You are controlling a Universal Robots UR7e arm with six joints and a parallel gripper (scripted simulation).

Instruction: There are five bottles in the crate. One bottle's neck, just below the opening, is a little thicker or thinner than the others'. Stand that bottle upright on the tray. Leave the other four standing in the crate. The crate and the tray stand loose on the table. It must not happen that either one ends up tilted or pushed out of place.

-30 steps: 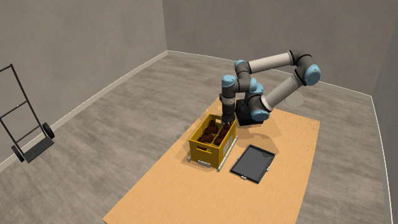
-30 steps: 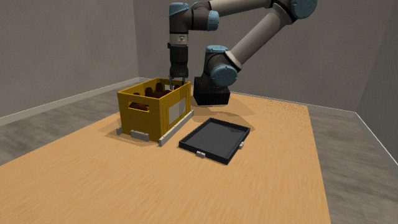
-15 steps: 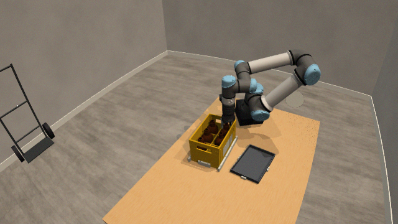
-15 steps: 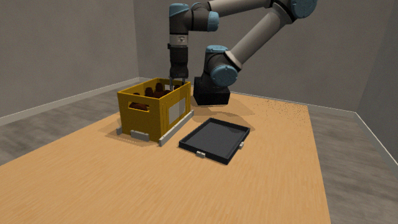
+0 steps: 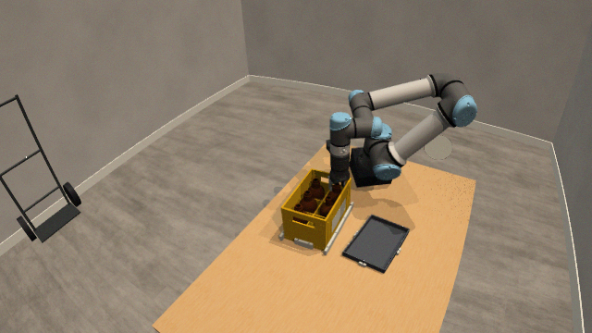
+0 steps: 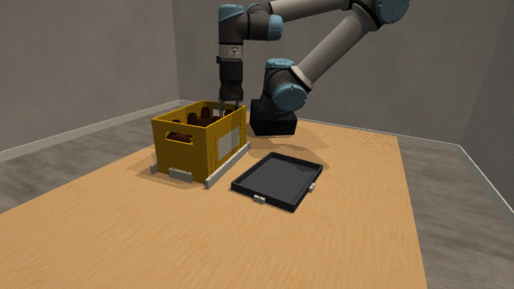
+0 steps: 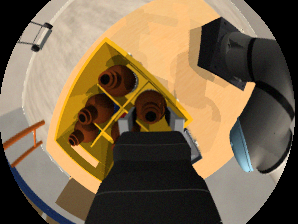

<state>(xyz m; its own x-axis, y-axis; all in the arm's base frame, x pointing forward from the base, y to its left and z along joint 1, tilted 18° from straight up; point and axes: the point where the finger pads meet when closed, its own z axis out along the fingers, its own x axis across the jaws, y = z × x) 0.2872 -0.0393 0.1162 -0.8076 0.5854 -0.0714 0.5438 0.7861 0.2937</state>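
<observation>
My hand is 9 cm short of the bottle, 2 cm to the right of it and 7 cm above it. The rest, counted from my hand: yellow crate (10 cm ahead, 3 cm to the right, 8 cm below); dark tray (7 cm ahead, 25 cm to the left, 15 cm below).
</observation>
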